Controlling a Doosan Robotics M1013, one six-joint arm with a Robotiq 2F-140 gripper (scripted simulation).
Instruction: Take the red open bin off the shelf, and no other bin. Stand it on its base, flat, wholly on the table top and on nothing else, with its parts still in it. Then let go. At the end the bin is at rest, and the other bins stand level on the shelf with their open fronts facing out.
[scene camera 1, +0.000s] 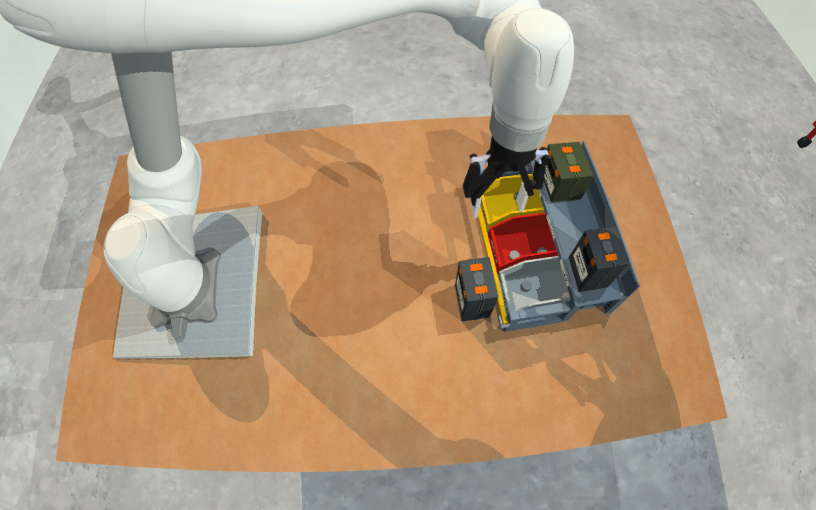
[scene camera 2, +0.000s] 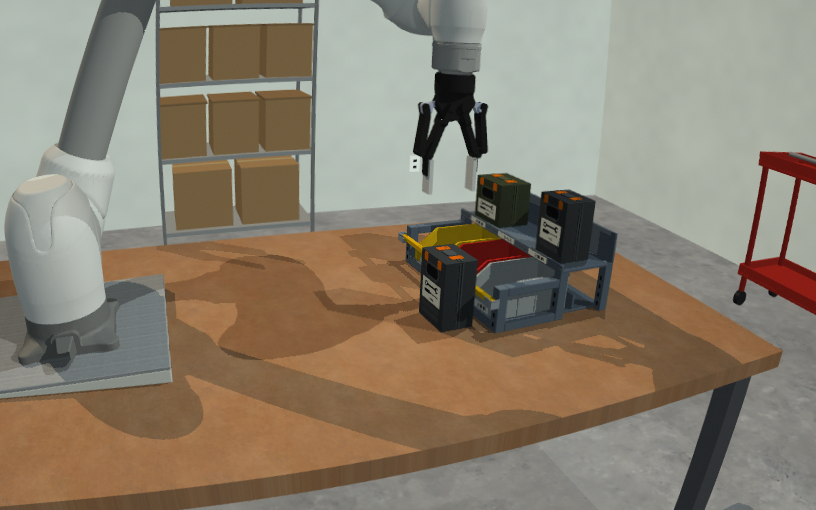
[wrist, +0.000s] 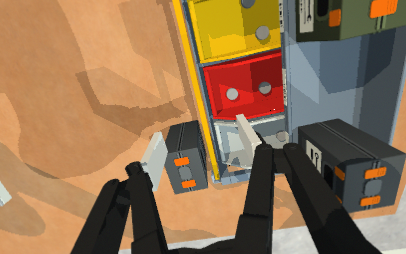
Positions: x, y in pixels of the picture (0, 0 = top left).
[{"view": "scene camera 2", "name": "gripper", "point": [448, 191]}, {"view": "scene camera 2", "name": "red open bin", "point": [495, 250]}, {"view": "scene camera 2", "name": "grey bin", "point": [523, 269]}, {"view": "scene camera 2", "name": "dark grey case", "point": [448, 274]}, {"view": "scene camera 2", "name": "olive green case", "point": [503, 202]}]
